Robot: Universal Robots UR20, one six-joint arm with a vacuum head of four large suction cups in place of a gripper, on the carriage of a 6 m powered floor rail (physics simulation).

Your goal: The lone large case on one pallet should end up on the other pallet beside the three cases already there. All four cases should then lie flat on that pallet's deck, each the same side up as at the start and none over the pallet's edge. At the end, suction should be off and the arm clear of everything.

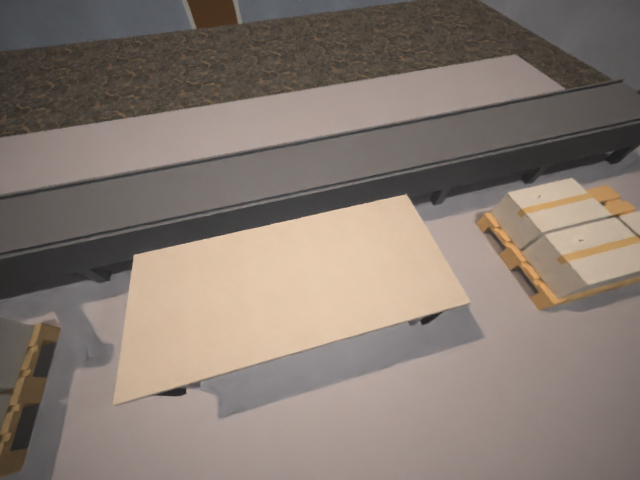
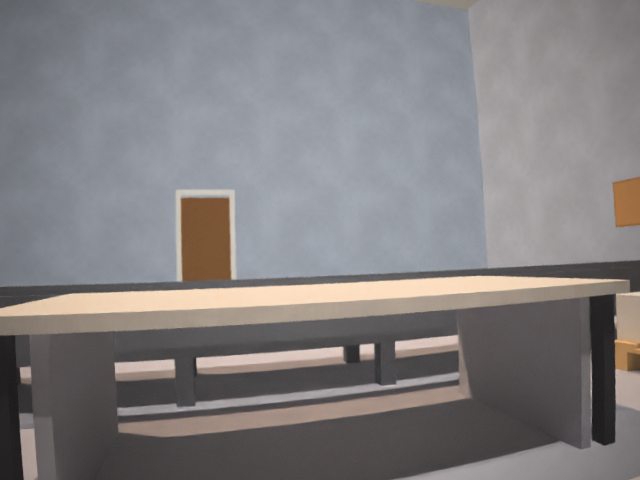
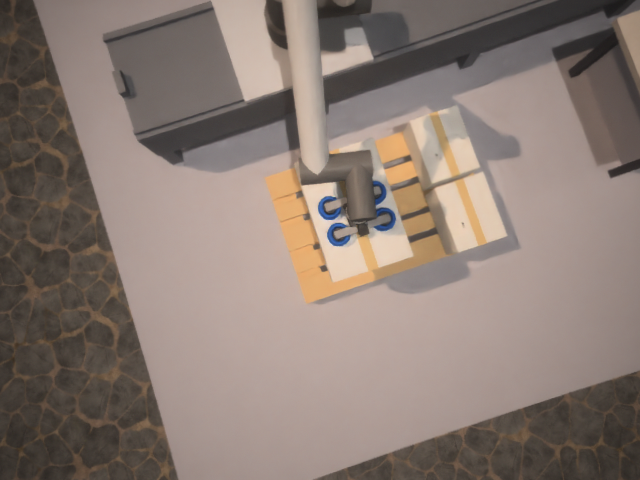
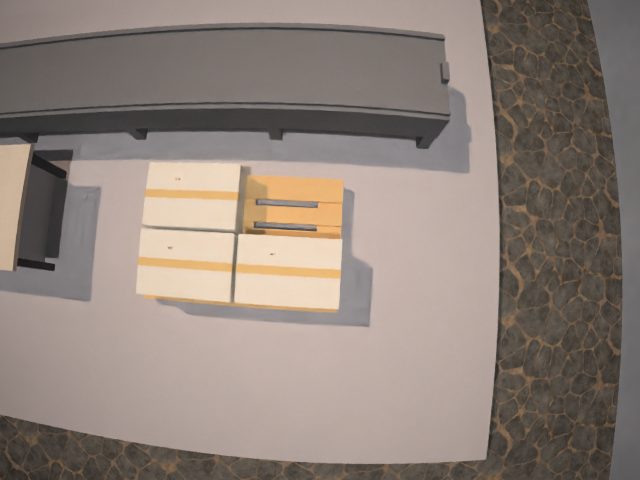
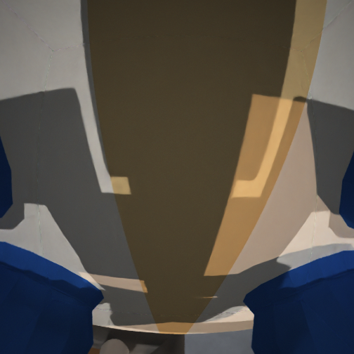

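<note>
The lone large case (image 3: pixel 392 245) (image 5: pixel 30 60), white with a tan tape strip, hangs flat from my vacuum head, raised above the left part of the north pallet (image 3: pixel 294 227). My gripper (image 3: pixel 357 213) (image 5: pixel 175 240) has its four blue cups on the case's top and holds it by suction. The cups' undersides are hidden. The south pallet (image 4: pixel 294 188) (image 1: pixel 610 193) bears three large cases: one at back left (image 4: pixel 175 211), one at front left (image 4: pixel 180 284) and one at front right (image 4: pixel 286 291). Its back-right quarter is bare deck.
Two smaller cases (image 3: pixel 449 160) (image 3: pixel 467 222) stand at the north pallet's right end, right of the held case. The dark rail (image 1: pixel 310 165) (image 4: pixel 258 67) (image 3: pixel 175 77) runs behind both pallets. A pale-topped table (image 1: pixel 289 294) (image 2: pixel 320 297) stands between the pallets.
</note>
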